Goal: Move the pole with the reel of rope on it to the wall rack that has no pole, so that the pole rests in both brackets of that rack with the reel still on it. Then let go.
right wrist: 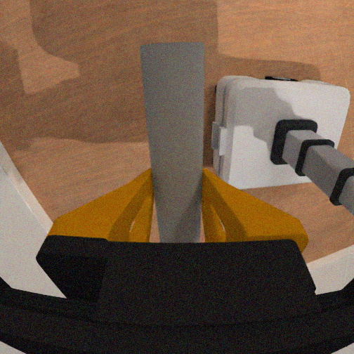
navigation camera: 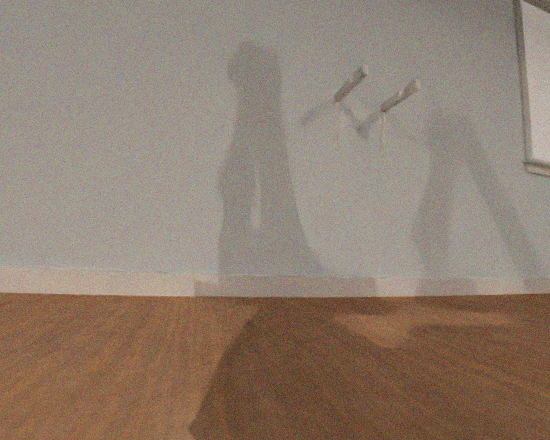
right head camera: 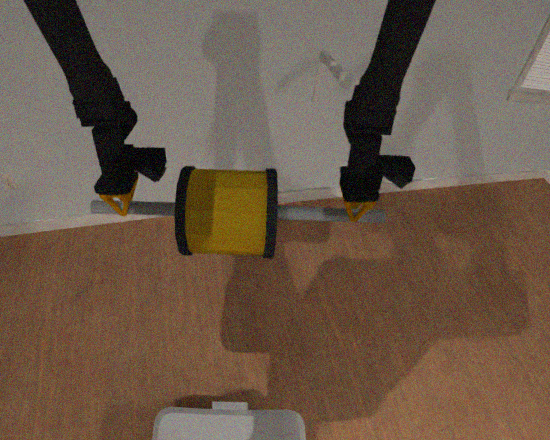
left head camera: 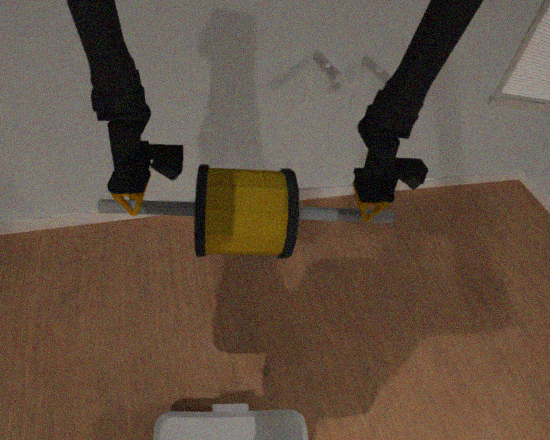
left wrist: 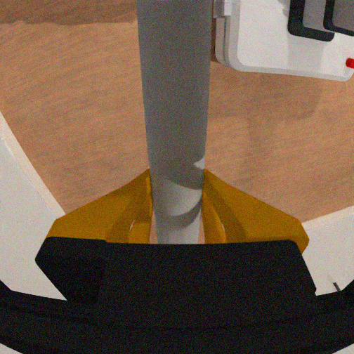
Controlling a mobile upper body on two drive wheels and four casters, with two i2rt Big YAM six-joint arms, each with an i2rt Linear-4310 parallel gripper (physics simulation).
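Places are measured from the left arm's base along level axes (x ahead, y left, z up), in centimetres.
Where they show: left gripper, fingertip midpoint: [right head camera: 125, 210] [left head camera: 135, 210]; right gripper, fingertip midpoint: [right head camera: 352, 216] [left head camera: 363, 216].
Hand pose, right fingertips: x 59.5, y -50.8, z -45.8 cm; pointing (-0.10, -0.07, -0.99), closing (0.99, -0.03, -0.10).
Note:
After its pixels a point has its place.
A grey pole [left head camera: 170, 207] {y -8.2, x 58.5, z -44.1 cm} [right head camera: 155, 208] {y -7.9, x 58.4, z -44.2 cm} [left wrist: 175, 100] [right wrist: 175, 110] hangs level in front of the wall, with the yellow reel [left head camera: 250, 212] {y -24.2, x 53.2, z -39.1 cm} [right head camera: 227, 212] {y -23.9, x 53.2, z -39.1 cm} with black flanges around its middle. My left gripper [left head camera: 133, 212] {y -0.3, x 59.3, z -46.1 cm} [right head camera: 124, 212] {y -0.3, x 59.3, z -46.1 cm} [left wrist: 176, 177] is shut on the pole near its left end, my right gripper [left head camera: 367, 218] {y -50.8, x 59.5, z -45.9 cm} [right head camera: 354, 218] {y -50.8, x 59.5, z -45.9 cm} [right wrist: 177, 177] near its right end. The wall rack's two brackets hold no pole: the left bracket [left head camera: 327, 70] {y -60.1, x 145.1, z -46.7 cm} [right head camera: 334, 67] {y -60.2, x 142.4, z -45.0 cm} [navigation camera: 351, 82] {y -59.6, x 145.0, z -47.2 cm} and the right bracket [left head camera: 375, 67] {y -84.9, x 153.8, z -45.0 cm} [navigation camera: 401, 95] {y -85.5, x 150.5, z -47.3 cm}. They are apart from the held pole. My right arm hides the right bracket in the right head camera.
A window [left head camera: 530, 75] {y -216.4, x 192.0, z -39.5 cm} [right head camera: 537, 75] {y -206.1, x 190.0, z -46.0 cm} [navigation camera: 542, 85] {y -211.9, x 191.1, z -1.4 cm} is at the upper right. A pale baseboard [navigation camera: 100, 282] {y 34.0, x 140.9, z -136.4 cm} runs along the wall's foot. My white base [left head camera: 230, 427] {y -22.2, x 26.3, z -115.0 cm} [right head camera: 230, 425] {y -23.0, x 26.3, z -115.0 cm} [left wrist: 275, 50] [right wrist: 250, 150] stands on the wooden floor. Shadows fall on wall and floor.

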